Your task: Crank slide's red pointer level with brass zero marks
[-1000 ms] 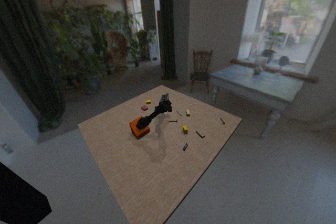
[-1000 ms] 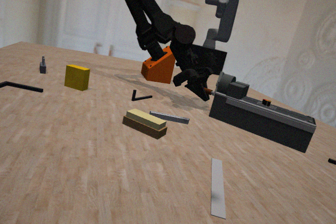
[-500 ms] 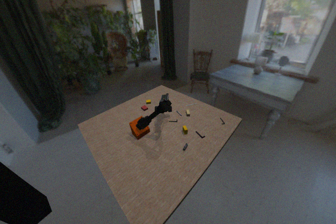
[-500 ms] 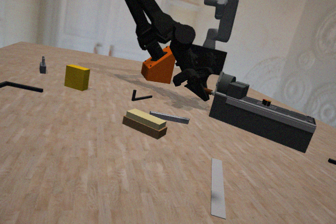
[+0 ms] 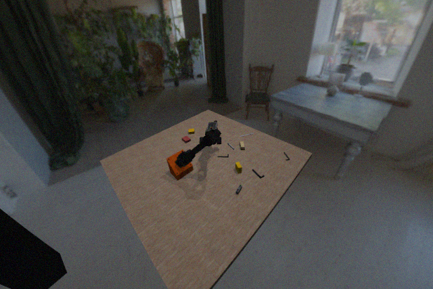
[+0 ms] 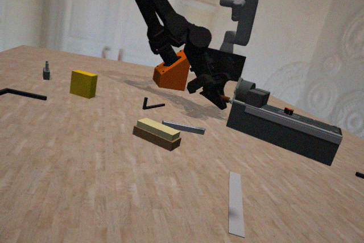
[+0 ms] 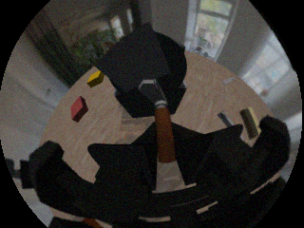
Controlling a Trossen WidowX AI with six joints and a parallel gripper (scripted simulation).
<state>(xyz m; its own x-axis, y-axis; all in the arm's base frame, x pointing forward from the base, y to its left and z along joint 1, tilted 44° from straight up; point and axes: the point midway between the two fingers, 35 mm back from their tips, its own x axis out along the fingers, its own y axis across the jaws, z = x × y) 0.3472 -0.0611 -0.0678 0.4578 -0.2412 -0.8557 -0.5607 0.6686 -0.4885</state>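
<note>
My gripper tip is 3 cm below the brown crank handle, 2 cm past it and 1 cm to the left of it. The rest, counted from my gripper tip: red pointer: 13 cm ahead, 10 cm to the left, 5 cm above; red block: 25 cm to the left, 8 cm behind, 2 cm below; grey bar: 16 cm to the right, 8 cm ahead, 3 cm below.
</note>
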